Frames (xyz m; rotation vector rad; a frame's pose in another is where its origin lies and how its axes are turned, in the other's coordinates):
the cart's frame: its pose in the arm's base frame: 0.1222 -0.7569 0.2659 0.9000 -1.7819 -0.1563
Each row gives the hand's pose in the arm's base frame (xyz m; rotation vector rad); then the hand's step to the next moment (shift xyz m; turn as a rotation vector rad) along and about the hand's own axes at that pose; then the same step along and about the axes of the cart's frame.
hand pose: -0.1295 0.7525 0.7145 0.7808 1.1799 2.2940
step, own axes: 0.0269 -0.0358 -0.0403 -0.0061 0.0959 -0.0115
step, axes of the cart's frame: -0.0337 0.0083 0.0493 0.0967 0.0007 0.0024
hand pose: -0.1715 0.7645 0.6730 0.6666 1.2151 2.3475
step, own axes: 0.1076 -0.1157 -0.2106 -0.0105 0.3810 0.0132
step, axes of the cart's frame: -0.1023 -0.0035 0.2425 0.3774 0.0397 -0.0380
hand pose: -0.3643 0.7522 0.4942 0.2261 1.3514 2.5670
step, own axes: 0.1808 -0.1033 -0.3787 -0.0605 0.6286 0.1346
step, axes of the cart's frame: -0.0658 -0.1598 0.3961 0.6114 0.1174 -0.1713
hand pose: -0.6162 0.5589 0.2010 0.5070 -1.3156 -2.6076
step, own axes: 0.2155 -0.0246 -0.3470 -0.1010 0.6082 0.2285
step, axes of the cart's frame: 0.0106 -0.3150 0.2610 0.5844 0.2053 -0.2204
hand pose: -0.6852 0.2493 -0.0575 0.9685 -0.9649 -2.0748
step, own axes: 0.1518 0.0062 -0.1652 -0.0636 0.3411 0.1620
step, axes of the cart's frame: 0.0129 -0.2170 0.0558 0.3337 0.1482 -0.1155
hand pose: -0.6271 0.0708 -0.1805 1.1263 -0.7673 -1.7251
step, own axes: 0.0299 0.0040 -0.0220 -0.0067 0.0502 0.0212
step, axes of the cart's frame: 0.0046 -0.0370 0.0014 0.0489 0.0181 -0.0171
